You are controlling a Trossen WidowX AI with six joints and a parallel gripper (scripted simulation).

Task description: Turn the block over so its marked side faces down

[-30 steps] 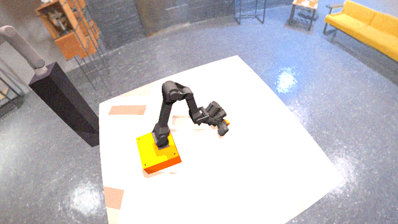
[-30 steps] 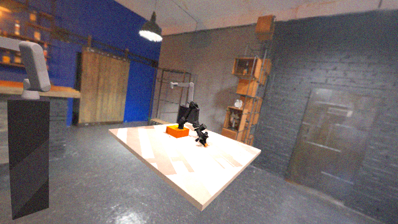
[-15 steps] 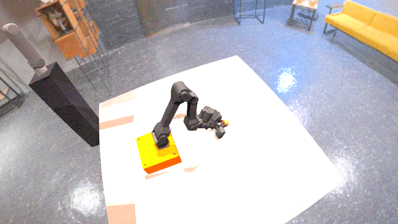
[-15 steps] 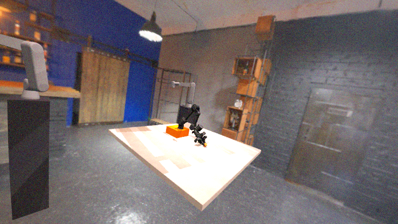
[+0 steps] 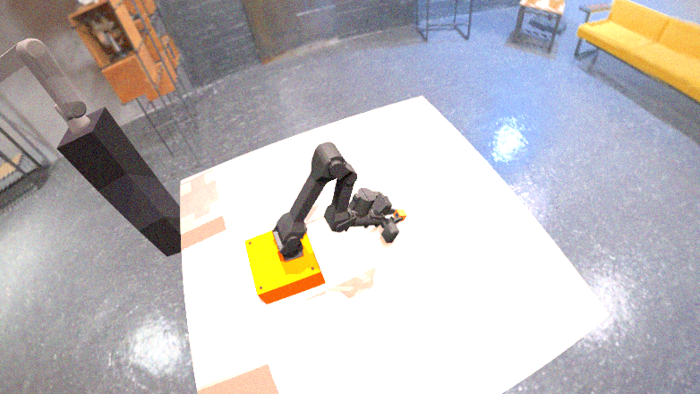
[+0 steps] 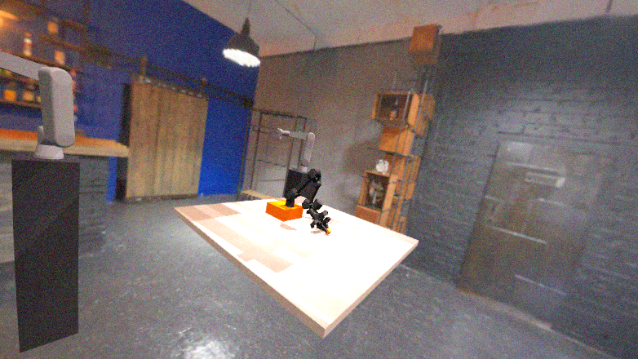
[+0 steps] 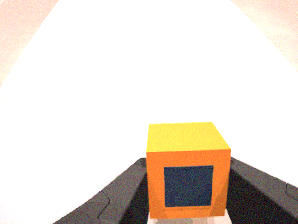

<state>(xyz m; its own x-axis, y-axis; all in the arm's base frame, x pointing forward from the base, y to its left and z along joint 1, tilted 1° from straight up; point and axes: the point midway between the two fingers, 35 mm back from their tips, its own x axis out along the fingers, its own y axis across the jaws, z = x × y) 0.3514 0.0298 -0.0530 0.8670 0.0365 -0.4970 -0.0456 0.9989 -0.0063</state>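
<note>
The orange block lies 1 cm behind my gripper tip.
</note>
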